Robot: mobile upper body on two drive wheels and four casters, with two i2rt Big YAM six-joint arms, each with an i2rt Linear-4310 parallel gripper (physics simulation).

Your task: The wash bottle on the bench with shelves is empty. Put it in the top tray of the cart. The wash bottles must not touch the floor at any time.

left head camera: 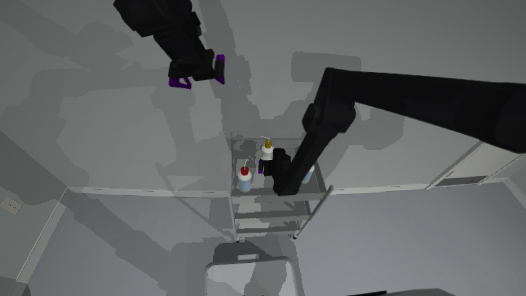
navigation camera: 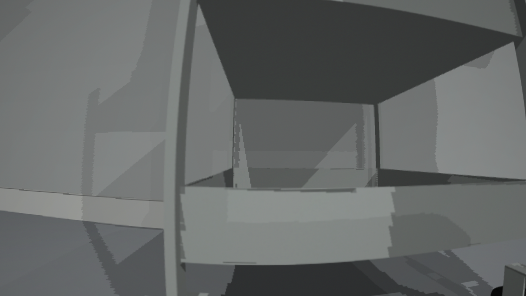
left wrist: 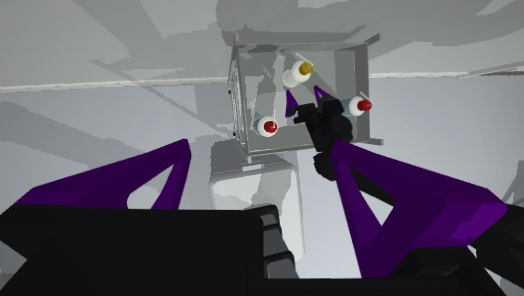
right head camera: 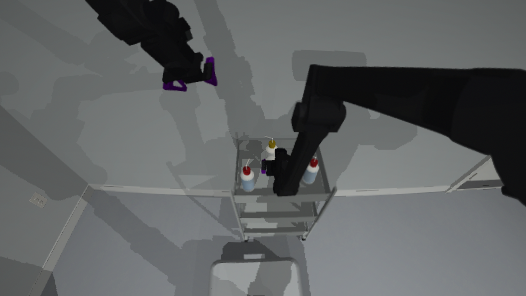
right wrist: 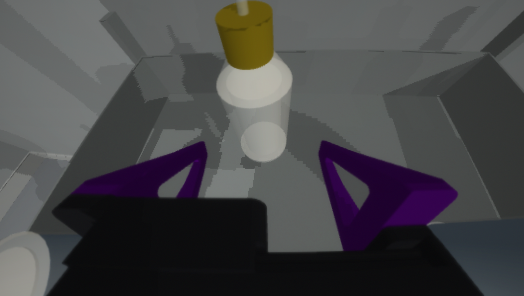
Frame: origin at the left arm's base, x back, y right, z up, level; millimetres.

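Seen in the pictures: left gripper, fingertip midpoint: (left head camera: 207,84) (left wrist: 261,147) (right head camera: 201,86); right gripper, fingertip midpoint: (left head camera: 269,159) (left wrist: 301,88) (right head camera: 273,159) (right wrist: 262,147).
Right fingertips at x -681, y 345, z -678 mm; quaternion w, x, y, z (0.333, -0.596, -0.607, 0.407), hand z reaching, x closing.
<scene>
Offsets run from my right fingertips to a thing's top centre. "*": to the spot under its first point.
A white wash bottle with a yellow cap @[dx -52, dy -14, dz +105 mm] (left head camera: 267,151) (right head camera: 271,149) (left wrist: 299,72) (right wrist: 255,90) stands upright in the top tray of the grey cart (left head camera: 315,196) (right head camera: 260,198) (left wrist: 362,65) (right wrist: 480,120), near its back wall. My right gripper (left wrist: 301,88) (right wrist: 262,147) is open and empty over the tray, on the near side of that bottle. In the right wrist view the whole bottle shows apart from the fingers. My left gripper (left head camera: 206,84) (right head camera: 200,86) (left wrist: 261,147) is open and empty, high up and away from the cart. The bench with shelves does not show.
Two blue-filled wash bottles with red caps stand in the same tray, one at the left (left head camera: 244,180) (right head camera: 247,179) (left wrist: 265,126) and one at the right (right head camera: 311,172) (left wrist: 357,106). The cart's post @[* dx +199, dy -191, dz -500 mm] (navigation camera: 175,150) is close in the navigation view. A pale rounded panel (left wrist: 220,192) lies in front.
</scene>
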